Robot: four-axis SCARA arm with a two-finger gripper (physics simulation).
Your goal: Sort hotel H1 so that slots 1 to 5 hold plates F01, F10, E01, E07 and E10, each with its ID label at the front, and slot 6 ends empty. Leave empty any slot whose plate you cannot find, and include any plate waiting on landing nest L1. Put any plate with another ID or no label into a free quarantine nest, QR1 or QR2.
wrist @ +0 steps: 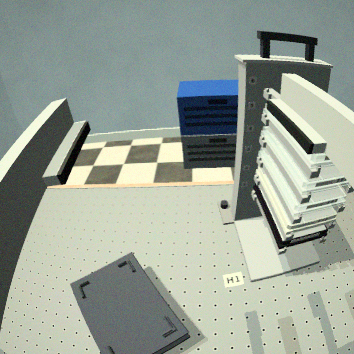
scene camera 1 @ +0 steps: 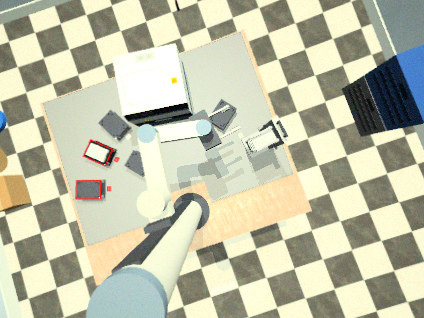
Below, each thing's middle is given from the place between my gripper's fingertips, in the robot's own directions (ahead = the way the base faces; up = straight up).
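Labels:
You'd find the black plate [wrist: 301,236] 15 cm behind my hand, and it's 12 cm to the right of the hand and 23 cm below it.

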